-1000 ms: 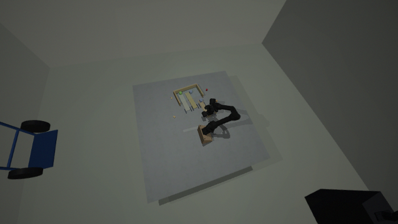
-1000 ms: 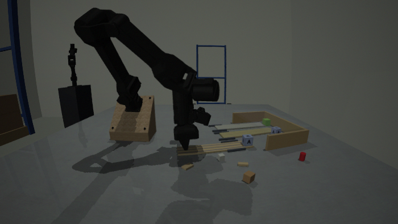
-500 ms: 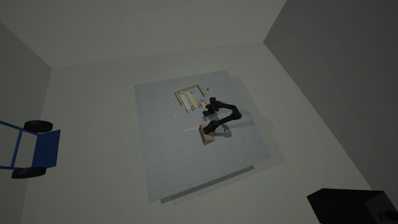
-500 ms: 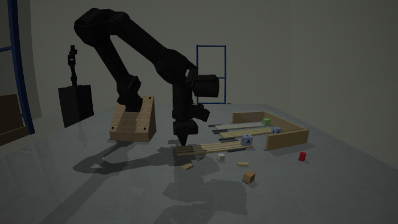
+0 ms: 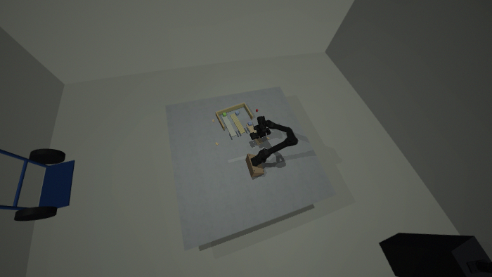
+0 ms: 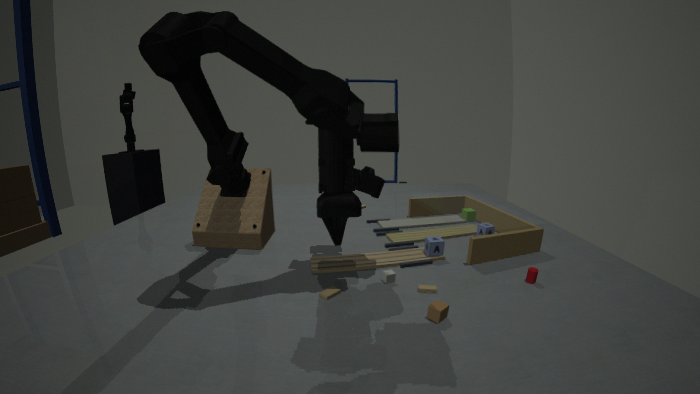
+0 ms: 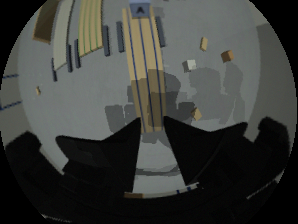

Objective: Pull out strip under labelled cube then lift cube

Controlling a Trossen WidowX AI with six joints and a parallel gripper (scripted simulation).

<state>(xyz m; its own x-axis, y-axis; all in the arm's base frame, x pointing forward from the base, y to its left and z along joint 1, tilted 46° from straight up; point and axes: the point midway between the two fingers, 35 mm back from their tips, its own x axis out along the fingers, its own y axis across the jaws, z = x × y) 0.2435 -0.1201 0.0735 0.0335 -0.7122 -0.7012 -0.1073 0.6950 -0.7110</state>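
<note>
My gripper tip is now 80 mm short of the wooden strip, 40 mm above it and 10 mm to the right of it. Round my gripper tip: red cylinder 330 mm ahead, 100 mm to the right, 30 mm below; then brown cube 170 mm to the right, 140 mm ahead, 40 mm below.
</note>
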